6 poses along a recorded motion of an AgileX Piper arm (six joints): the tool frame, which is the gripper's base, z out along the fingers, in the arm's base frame.
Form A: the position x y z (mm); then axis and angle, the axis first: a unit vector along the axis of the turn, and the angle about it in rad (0 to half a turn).
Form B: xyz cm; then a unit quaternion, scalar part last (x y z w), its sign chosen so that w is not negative. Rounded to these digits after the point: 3 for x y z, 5 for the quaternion.
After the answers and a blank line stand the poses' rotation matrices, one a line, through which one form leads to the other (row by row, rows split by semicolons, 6 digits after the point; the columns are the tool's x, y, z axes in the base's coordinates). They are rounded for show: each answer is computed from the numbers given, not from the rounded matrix.
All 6 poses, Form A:
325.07, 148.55, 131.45, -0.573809, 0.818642, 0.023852, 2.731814
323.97, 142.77, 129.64, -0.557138, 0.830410, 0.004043, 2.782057
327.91, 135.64, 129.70, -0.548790, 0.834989, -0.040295, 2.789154
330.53, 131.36, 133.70, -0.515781, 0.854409, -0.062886, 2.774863
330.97, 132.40, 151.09, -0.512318, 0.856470, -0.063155, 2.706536
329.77, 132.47, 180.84, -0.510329, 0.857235, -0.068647, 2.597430
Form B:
32.507, 14.855, 13.145, -0.56181, 0.80152, 0.02335, 0.20346
32.397, 14.277, 12.964, -0.54816, 0.81703, 0.00398, 0.17880
32.791, 13.564, 12.970, -0.54029, 0.82206, -0.03967, 0.17531
33.053, 13.136, 13.370, -0.50713, 0.84009, -0.06183, 0.18234
33.097, 13.240, 15.109, -0.50024, 0.83629, -0.06167, 0.21582
32.977, 13.247, 18.084, -0.49156, 0.82570, -0.06612, 0.26874

-0.285955 -0.910100 0.299912; -0.891095 0.367655 0.266045; -0.352392 -0.191173 -0.916118
-0.335102 -0.897147 0.287810; -0.894302 0.399010 0.202523; -0.296532 -0.189523 -0.936029
-0.354705 -0.874391 0.331095; -0.902210 0.413024 0.124212; -0.245360 -0.254659 -0.935386
-0.419134 -0.829524 0.369075; -0.874621 0.477983 0.081053; -0.243647 -0.288829 -0.925859
-0.406356 -0.810079 0.422666; -0.863314 0.491905 0.112780; -0.299273 -0.319065 -0.899241
-0.372307 -0.776217 0.508797; -0.847295 0.508001 0.155005; -0.378787 -0.373392 -0.846817

